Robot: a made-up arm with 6 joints.
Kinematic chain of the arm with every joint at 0, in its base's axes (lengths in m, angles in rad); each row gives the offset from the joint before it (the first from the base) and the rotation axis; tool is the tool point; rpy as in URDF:
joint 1: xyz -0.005 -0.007 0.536 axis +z
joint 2: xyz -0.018 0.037 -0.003 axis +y
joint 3: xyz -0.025 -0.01 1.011 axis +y
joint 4: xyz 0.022 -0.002 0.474 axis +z
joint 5: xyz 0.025 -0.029 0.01 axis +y
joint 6: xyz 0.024 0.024 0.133 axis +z
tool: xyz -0.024 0.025 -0.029 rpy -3.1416 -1.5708 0
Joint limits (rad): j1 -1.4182..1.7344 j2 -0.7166..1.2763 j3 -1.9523..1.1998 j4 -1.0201..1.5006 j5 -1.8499..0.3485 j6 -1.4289..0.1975
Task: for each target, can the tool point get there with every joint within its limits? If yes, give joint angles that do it. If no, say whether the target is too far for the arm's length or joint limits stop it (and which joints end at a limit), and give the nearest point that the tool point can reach.
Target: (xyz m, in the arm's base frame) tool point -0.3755 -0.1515 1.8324
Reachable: yes | joints 0.4848 0.1586 -1.2744 -0.7826 -0.5486 -1.0682
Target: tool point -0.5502 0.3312 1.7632
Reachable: yes | joints -0.4797 -0.1166 -0.9041 0.0476 -1.5001 -1.1510
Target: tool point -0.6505 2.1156 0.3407
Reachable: no: too far | nearest point -0.3289 1.4532 0.6269 | short by 0.790 m
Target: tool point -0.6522 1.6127 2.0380
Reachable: no: too far | nearest point -0.4453 1.0950 1.6322 | short by 0.690 m
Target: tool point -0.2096 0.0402 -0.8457
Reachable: no: joint limits stop it (at a limit: joint 1, joint 2, joint 3, joint 5, joint 6) | nearest point -0.2341 1.1633 0.3265 | short by 1.624 m
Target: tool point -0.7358 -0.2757 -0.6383
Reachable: no: joint limits stop it (at a limit: joint 2, joint 3, joint 4) | nearest point -0.9161 -0.3420 0.7479 | short by 1.399 m
